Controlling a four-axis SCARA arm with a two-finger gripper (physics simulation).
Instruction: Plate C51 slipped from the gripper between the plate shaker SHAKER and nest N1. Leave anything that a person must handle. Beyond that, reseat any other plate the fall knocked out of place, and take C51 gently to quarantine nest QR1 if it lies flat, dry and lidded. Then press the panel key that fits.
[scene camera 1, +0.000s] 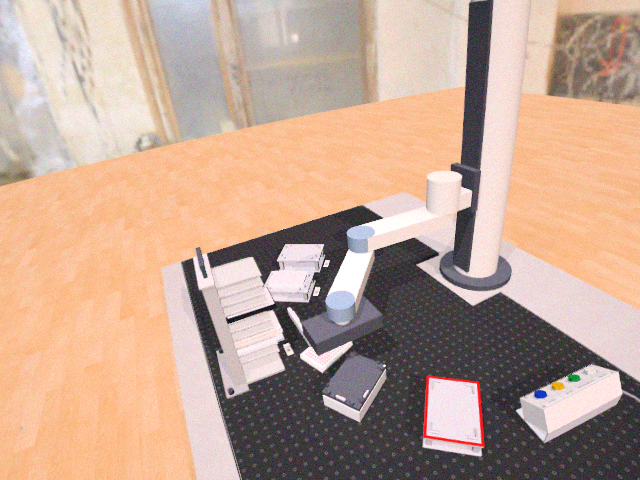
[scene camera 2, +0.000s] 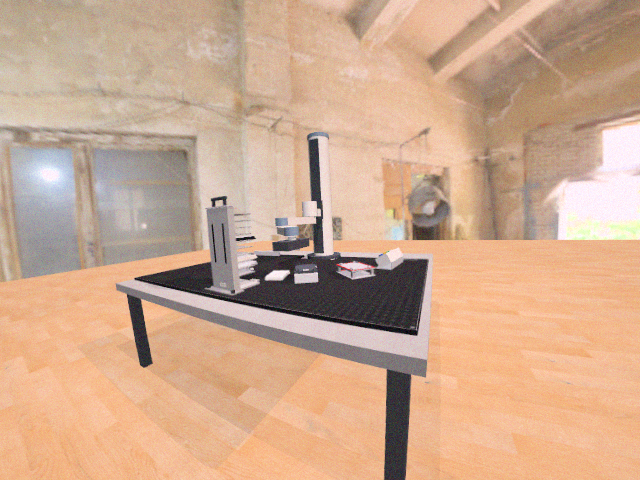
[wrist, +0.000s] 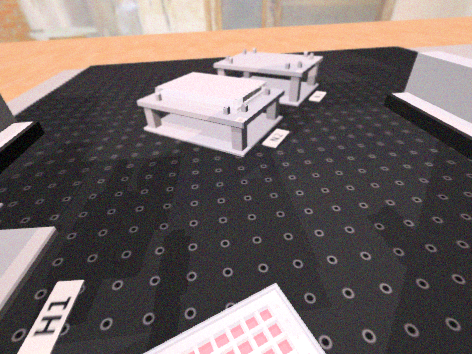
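Pixels of known places: gripper, fingertip midpoint: (scene camera 1: 316, 300) (scene camera 2: 266, 250) (wrist: 219, 92); arm's base at its link origin: (scene camera 1: 474, 270) (scene camera 2: 323, 256).
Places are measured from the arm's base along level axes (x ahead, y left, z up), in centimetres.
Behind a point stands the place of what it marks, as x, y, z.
Plate C51 (scene camera 1: 324, 357) @[66.0, 10.1, 2.9] (scene camera 2: 277, 274) @[65.9, 8.4, 2.9] (wrist: 245, 336) @[61.8, 3.6, 2.9], white with pink wells, lies apparently flat on the mat between the shaker (scene camera 1: 355, 381) @[64.1, 24.2, 6.8] (scene camera 2: 306, 273) @[69.8, 27.1, 6.1] and the rack H1. I cannot tell whether it is lidded or dry. My gripper (scene camera 2: 288, 254) (wrist: 219, 92) @[62.0, -1.0, 13.8] is open and empty, above the mat by C51; its body hides part of C51 in scene camera 1. Nest N1 (scene camera 1: 301, 253) @[51.7, -38.4, 6.7] (wrist: 270, 61) @[51.4, -38.4, 6.6] bears no plate. A pale plate (wrist: 210, 89) @[62.5, -23.3, 7.1] sits on nest N2 (wrist: 192, 112) @[64.8, -19.9, 5.6], a dark slit along its right end; its exact seating is unclear. Red-rimmed nest QR1 (scene camera 1: 480, 413) @[44.7, 45.2, 5.3] bears no plate.
The tall rack H1 (scene camera 1: 219, 315) @[88.7, 6.6, 26.3] (scene camera 2: 221, 250) @[90.2, 0.7, 17.8] holds shelves at the mat's left edge. The key panel (scene camera 1: 573, 408) @[28.7, 55.8, 7.2] (scene camera 2: 391, 259) @[34.2, 55.7, 6.1] with blue, yellow, green and white keys stands at the right. The arm's column (scene camera 1: 496, 155) @[3.8, 6.5, 45.2] (scene camera 2: 323, 196) @[5.7, 4.9, 44.1] rises at the back.
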